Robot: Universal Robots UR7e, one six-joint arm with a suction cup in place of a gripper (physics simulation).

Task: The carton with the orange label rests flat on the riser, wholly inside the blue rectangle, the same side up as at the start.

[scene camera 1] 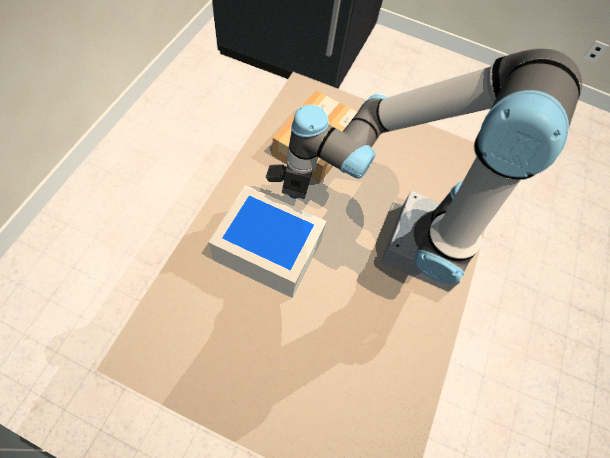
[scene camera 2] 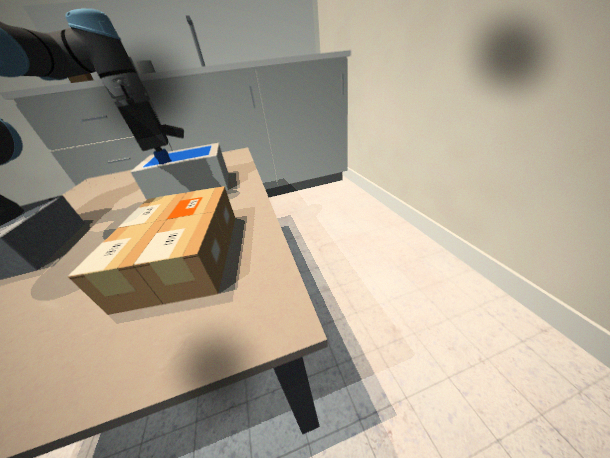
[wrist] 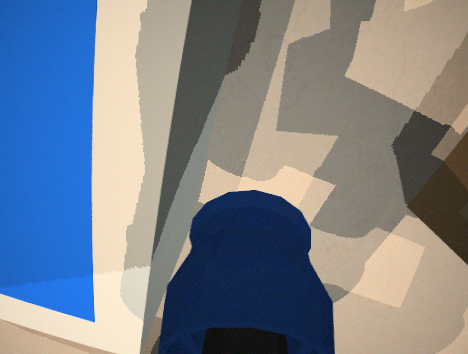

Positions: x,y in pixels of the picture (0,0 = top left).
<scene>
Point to a riser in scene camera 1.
261,237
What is the suction cup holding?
Nothing.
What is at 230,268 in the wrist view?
The suction cup.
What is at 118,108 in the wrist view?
A riser.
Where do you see a riser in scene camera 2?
At 199,168
</scene>
